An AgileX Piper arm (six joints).
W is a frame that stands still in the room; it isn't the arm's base.
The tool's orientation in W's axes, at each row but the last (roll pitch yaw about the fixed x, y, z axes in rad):
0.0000, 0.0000, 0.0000
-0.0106, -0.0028, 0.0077
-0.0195, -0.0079, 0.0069
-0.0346, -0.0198, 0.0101
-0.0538, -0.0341, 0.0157
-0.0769, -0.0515, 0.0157
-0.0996, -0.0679, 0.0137
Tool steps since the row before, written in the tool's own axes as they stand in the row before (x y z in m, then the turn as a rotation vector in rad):
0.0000, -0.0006, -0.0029, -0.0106, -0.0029, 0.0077
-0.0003, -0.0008, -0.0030, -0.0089, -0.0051, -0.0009
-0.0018, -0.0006, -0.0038, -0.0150, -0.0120, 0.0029
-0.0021, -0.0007, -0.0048, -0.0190, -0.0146, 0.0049
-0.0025, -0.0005, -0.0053, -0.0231, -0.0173, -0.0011
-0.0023, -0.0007, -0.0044, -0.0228, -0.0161, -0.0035
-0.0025, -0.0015, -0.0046, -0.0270, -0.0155, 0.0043
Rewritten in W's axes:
0.0000, -0.0006, -0.0029, -0.0106, -0.0029, 0.0077
-0.0003, -0.0008, -0.0030, -0.0089, -0.0052, -0.0009
-0.0018, -0.0007, -0.0038, -0.0149, -0.0120, 0.0030
-0.0020, -0.0009, -0.0048, -0.0190, -0.0146, 0.0050
-0.0023, -0.0008, -0.0053, -0.0228, -0.0177, -0.0010
-0.0021, -0.0011, -0.0044, -0.0224, -0.0167, -0.0034
-0.0022, -0.0020, -0.0046, -0.0271, -0.0154, 0.0040

